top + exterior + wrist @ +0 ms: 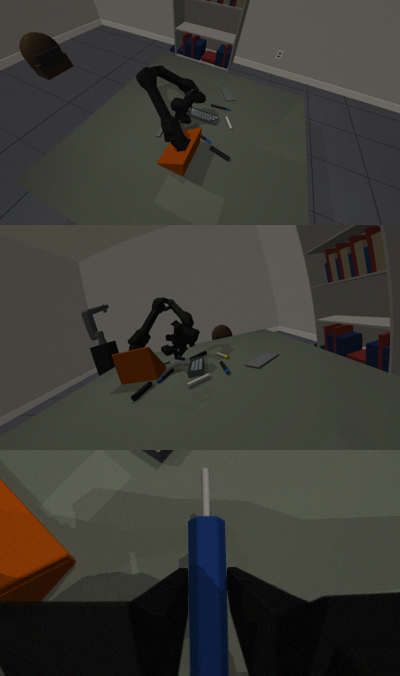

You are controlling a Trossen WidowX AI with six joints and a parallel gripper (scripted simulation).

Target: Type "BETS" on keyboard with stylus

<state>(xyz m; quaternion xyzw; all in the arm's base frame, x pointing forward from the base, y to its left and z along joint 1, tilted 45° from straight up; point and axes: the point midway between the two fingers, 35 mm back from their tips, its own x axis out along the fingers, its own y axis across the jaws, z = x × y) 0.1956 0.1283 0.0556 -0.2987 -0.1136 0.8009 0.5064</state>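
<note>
Now: gripper tip 250 mm short of the yellow-tipped marker, 60 mm to the left of it and 20 mm above it. From my gripper tip the other things lie so: blue stylus (10 mm behind, 10 mm to the left); then white cylinder (130 mm ahead, 310 mm to the right, 20 mm below); then grey slab (400 mm ahead, 240 mm to the right, 30 mm below).
</note>
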